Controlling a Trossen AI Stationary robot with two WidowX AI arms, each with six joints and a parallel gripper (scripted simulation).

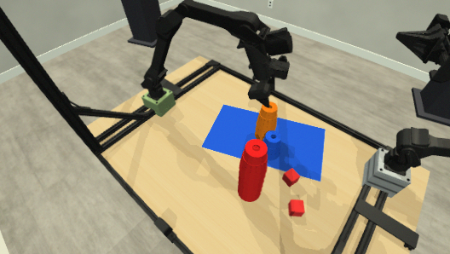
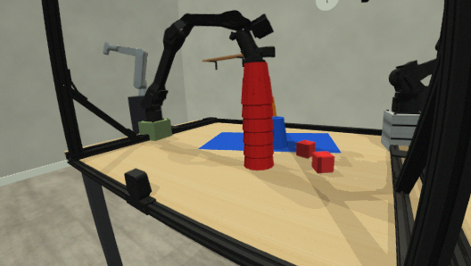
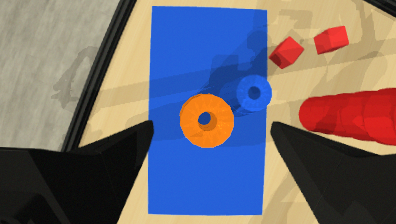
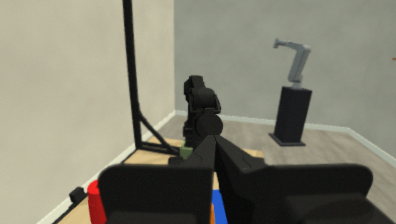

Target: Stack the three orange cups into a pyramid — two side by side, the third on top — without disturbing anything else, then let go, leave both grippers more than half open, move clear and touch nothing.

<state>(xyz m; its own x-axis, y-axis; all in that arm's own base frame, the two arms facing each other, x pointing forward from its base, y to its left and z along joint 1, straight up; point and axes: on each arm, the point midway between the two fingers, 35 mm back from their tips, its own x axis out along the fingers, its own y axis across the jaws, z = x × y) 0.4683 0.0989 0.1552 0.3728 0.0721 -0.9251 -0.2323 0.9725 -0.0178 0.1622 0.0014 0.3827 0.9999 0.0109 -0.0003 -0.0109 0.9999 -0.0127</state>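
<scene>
My left gripper is now 170 mm above the blue cup, 70 mm past it and 60 mm to the left of it.
</scene>
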